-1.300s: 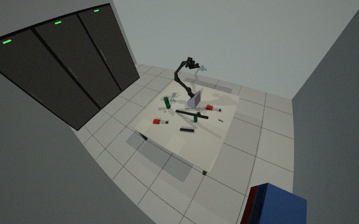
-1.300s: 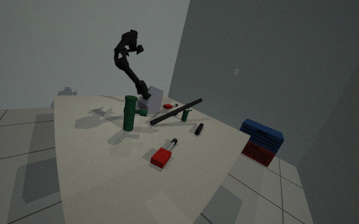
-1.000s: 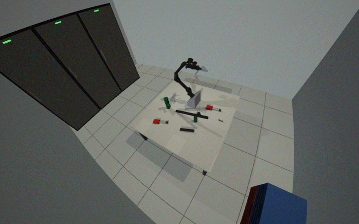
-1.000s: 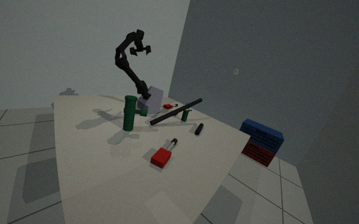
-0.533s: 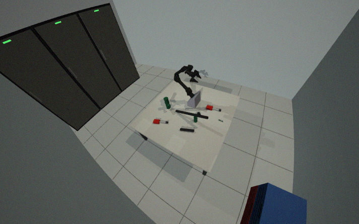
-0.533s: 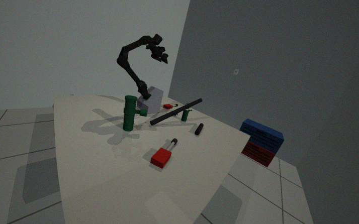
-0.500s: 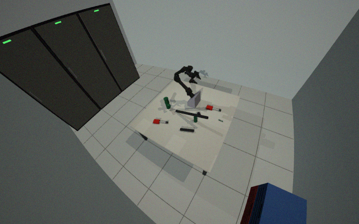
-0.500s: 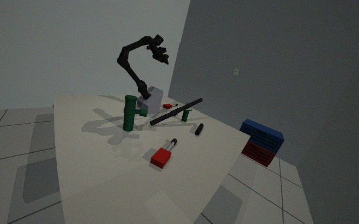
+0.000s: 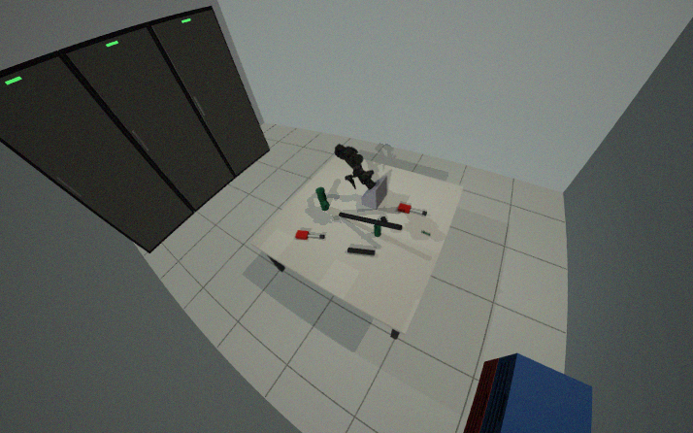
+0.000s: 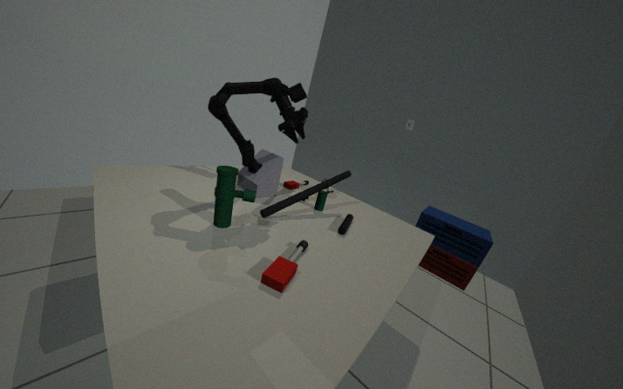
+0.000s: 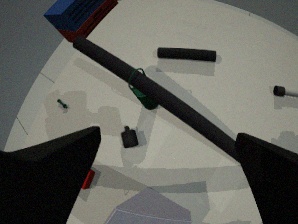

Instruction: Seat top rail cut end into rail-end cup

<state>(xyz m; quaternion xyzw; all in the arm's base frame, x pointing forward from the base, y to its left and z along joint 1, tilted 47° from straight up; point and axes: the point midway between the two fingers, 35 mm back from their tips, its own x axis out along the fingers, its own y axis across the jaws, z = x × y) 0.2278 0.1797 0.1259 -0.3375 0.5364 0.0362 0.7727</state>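
Right now my gripper tip is 7 cm short of the green rail-end cup, 30 cm to the left of it and 20 cm above it. From my gripper tip the other things lie so: small green post (9 cm ahead, 15 cm to the left, 22 cm below); then short black cylinder (28 cm ahead, 12 cm to the left, 30 cm below).
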